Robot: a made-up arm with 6 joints.
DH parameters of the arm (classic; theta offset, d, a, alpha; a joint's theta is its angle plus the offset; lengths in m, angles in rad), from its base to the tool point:
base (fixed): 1.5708 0.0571 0 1.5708
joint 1: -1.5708 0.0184 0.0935 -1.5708
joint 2: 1.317 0 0.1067 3.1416
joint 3: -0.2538 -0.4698 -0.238 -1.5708
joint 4: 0 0.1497 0.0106 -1.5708
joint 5: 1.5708 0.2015 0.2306 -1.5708
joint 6: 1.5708 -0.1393 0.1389 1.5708
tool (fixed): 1.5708 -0.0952 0 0
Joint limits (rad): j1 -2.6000..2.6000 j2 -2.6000..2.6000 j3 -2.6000..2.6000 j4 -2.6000..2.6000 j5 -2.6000..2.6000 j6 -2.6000..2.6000
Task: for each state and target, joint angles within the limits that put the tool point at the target. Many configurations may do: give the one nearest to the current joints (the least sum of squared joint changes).
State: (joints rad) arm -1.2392 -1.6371 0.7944 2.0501 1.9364 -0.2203
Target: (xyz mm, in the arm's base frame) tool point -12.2 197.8 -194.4
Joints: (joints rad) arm -1.1166 -1.4326 0.4634 1.8617 1.8181 0.0967
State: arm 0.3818 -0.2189 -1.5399 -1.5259 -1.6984 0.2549
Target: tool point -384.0 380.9 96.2
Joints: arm 0.5481 0.0855 -1.7635 -1.4722 -1.4121 0.2618
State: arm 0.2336 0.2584 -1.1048 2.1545 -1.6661 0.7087
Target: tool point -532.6 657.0 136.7
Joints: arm 0.7314 0.4819 -1.5128 1.6539 -1.4445 1.0909
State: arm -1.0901 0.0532 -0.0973 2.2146 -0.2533 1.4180
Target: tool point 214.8 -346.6 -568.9
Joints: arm -1.1798 0.3518 -0.4281 2.2071 -0.3377 1.3537
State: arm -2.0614 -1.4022 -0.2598 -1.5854 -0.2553 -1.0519
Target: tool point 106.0 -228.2 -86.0
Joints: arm -2.3742 -1.2341 -0.5332 -1.3951 -0.2918 -0.7070
